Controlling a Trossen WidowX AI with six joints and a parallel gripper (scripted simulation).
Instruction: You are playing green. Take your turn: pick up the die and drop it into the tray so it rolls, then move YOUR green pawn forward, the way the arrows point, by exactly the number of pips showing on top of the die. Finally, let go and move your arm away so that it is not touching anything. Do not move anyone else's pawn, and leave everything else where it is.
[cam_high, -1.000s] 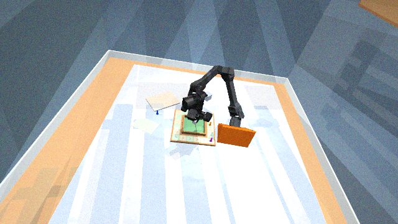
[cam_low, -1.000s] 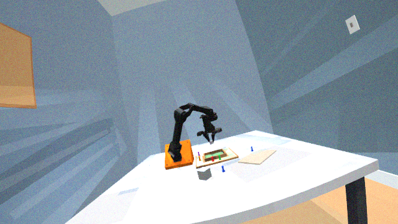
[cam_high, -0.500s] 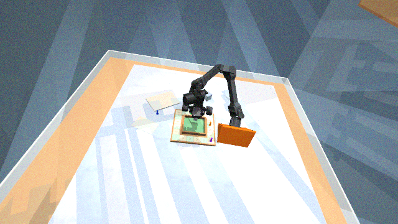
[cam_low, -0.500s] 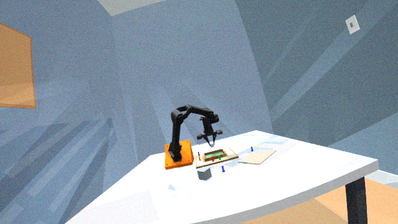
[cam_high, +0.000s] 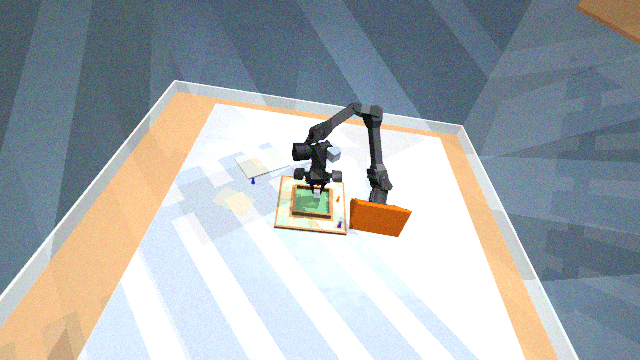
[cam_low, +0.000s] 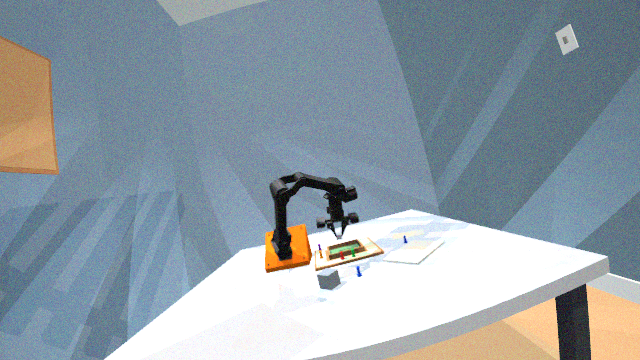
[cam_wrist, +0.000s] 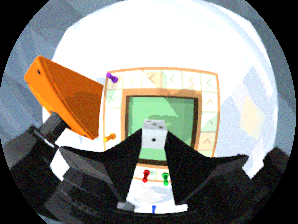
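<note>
The green pawn is 12 cm to the right of my gripper tip, 5 cm below it and 4 cm ahead of it. The rest, counted from my gripper tip: green-floored tray: 7 cm below, 1 cm to the right, 1 cm ahead; orange pawn: 10 cm behind, 5 cm below, 4 cm to the right; white die: right at my gripper tip.
</note>
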